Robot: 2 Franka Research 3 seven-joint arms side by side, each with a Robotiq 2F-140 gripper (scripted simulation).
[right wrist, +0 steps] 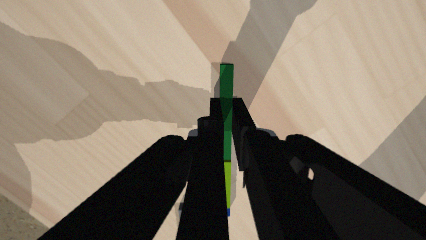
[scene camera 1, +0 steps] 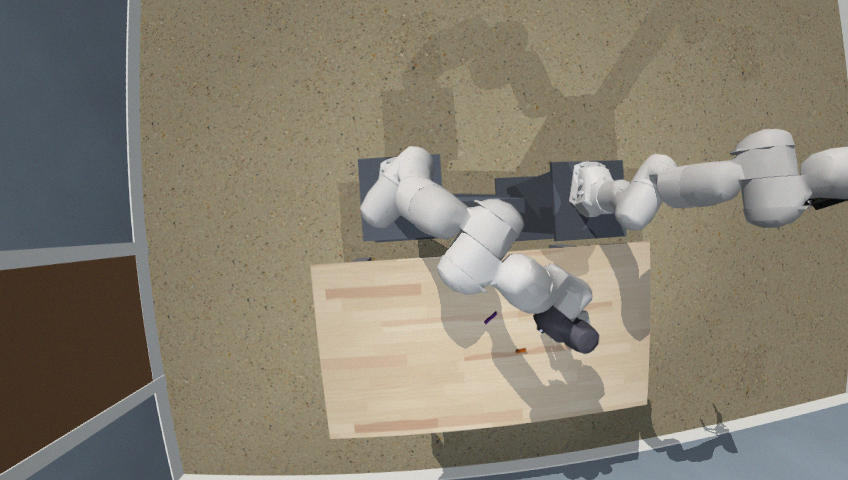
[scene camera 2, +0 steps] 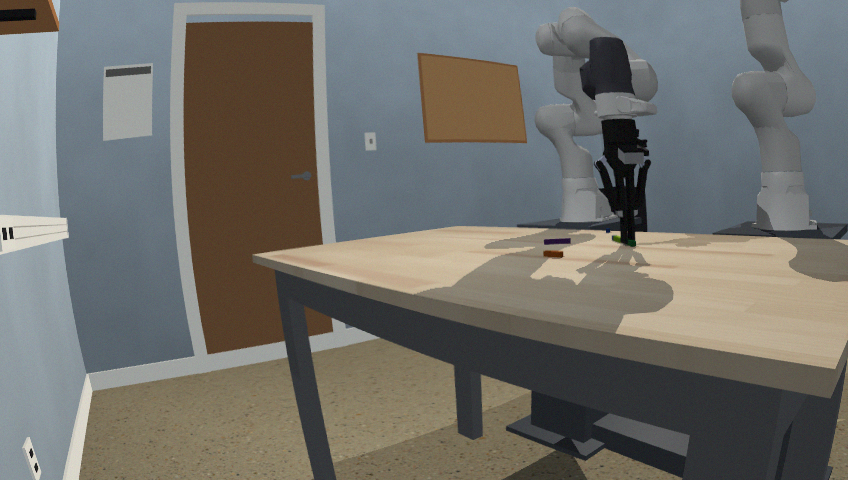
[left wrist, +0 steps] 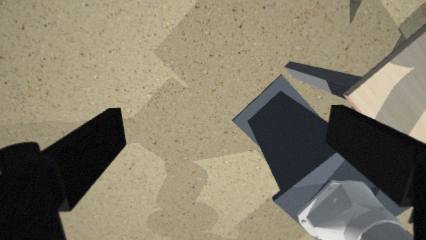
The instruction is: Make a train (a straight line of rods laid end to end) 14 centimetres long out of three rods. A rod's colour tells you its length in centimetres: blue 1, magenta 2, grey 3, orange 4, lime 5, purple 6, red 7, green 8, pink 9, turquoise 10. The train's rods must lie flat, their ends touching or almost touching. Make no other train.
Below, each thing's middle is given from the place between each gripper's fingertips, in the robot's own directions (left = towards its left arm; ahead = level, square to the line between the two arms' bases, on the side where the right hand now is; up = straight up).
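My right hand (scene camera 2: 628, 242) is 3 cm above the green rod (right wrist: 226, 70). As for my left gripper, that's 41 cm above the rod, 79 cm to the left of it and 46 cm short of it.
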